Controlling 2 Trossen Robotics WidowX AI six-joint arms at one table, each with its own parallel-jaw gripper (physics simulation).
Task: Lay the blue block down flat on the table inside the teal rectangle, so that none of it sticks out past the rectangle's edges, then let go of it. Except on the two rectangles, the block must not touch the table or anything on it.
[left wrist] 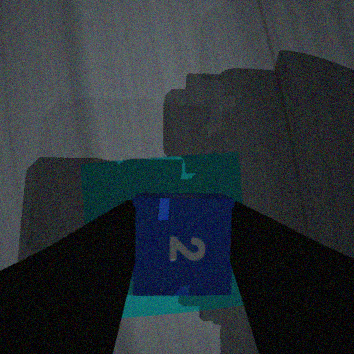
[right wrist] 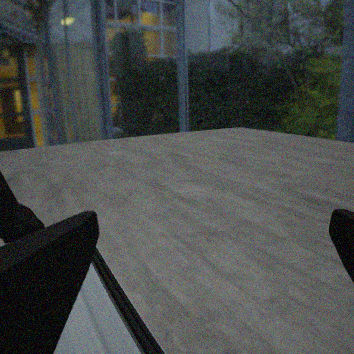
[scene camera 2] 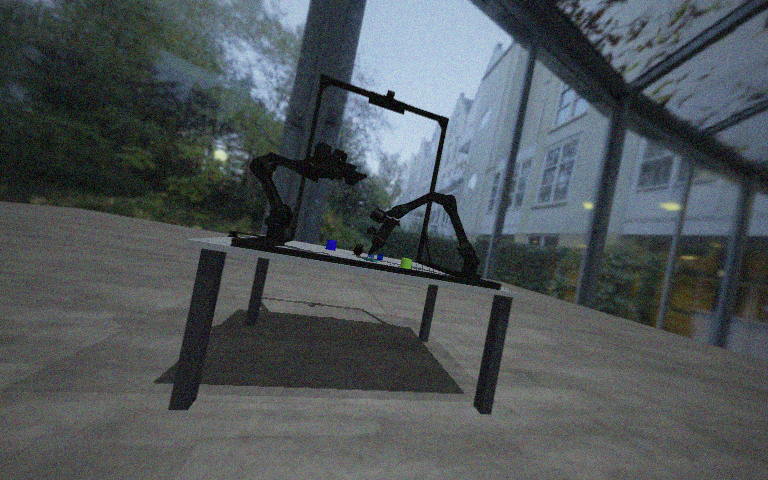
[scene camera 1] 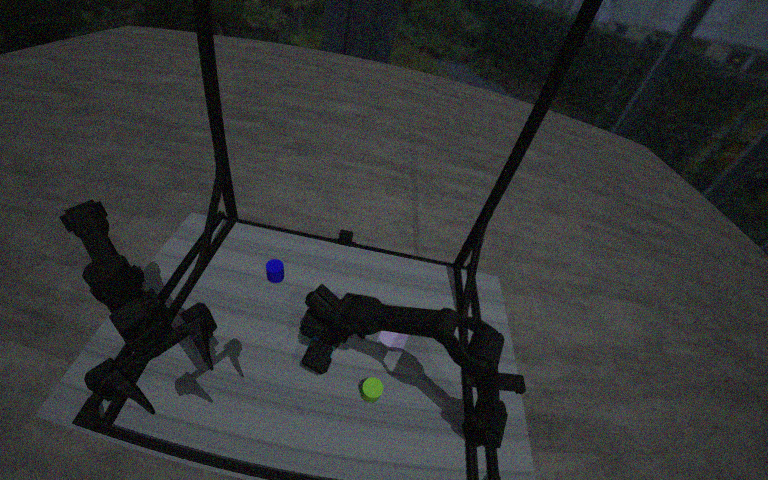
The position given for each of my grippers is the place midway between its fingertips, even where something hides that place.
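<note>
My right gripper (scene camera 1: 183,390) (right wrist: 214,222) (scene camera 2: 361,171) is open and holds nothing. Visible too are my left gripper (scene camera 1: 316,343) (left wrist: 181,212) and a teal rectangle (left wrist: 106,184).
</note>
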